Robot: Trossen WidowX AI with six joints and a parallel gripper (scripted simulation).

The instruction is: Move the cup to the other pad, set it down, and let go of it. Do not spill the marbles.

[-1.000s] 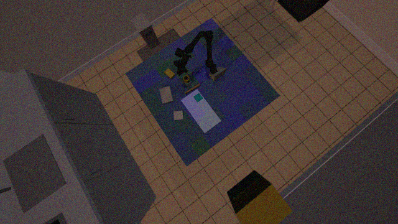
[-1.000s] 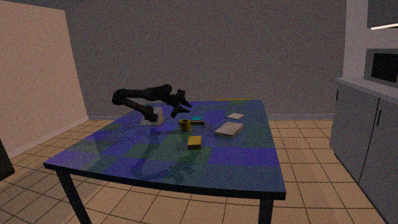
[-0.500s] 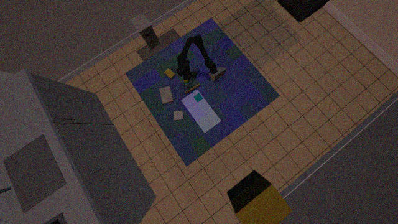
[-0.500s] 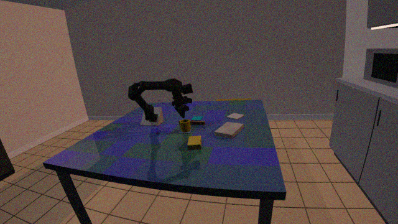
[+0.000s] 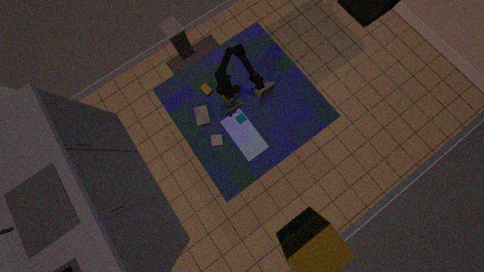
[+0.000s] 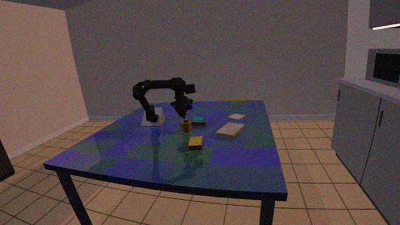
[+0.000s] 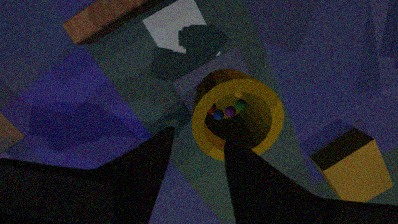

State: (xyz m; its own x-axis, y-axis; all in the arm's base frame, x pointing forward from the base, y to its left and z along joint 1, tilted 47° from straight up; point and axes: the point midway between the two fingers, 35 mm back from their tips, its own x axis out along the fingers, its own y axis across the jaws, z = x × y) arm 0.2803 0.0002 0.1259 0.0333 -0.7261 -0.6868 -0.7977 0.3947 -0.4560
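The yellow cup lies 6 cm below my gripper tip, 2 cm to the right of it and 2 cm ahead of it. From my gripper tip the other things lie so: brown bar 11 cm to the left, 9 cm below, 2 cm ahead; grey-blue pad 10 cm below, 2 cm ahead, 1 cm to the right; teal pad 23 cm to the left, 10 cm below, 3 cm ahead.
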